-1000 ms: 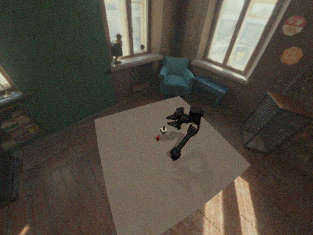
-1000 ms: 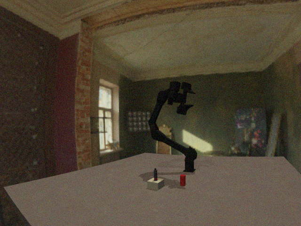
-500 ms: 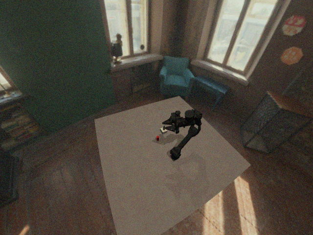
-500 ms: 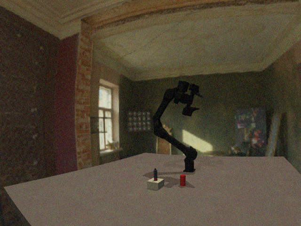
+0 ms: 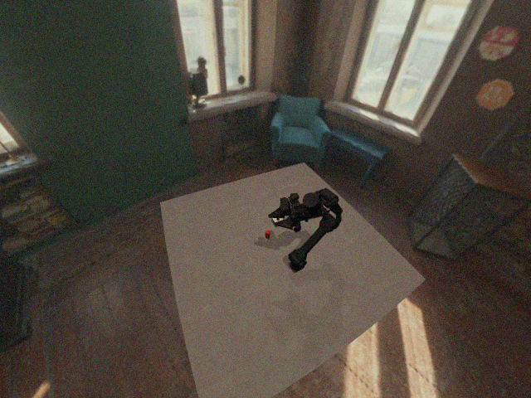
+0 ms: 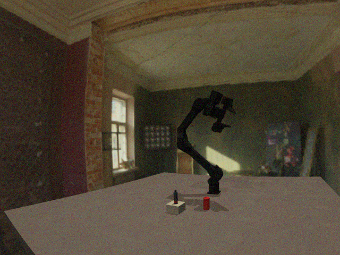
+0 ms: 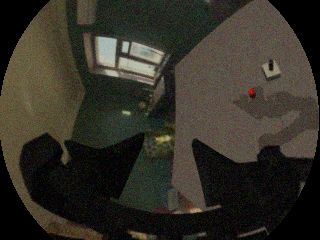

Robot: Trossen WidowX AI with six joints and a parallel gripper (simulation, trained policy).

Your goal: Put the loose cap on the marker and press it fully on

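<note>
The red cap lies 360 mm below my gripper tip, 160 mm ahead of it and 90 mm to the right of it. Also, from my gripper tip: holder block: 370 mm below, 230 mm ahead, 200 mm to the right.
</note>
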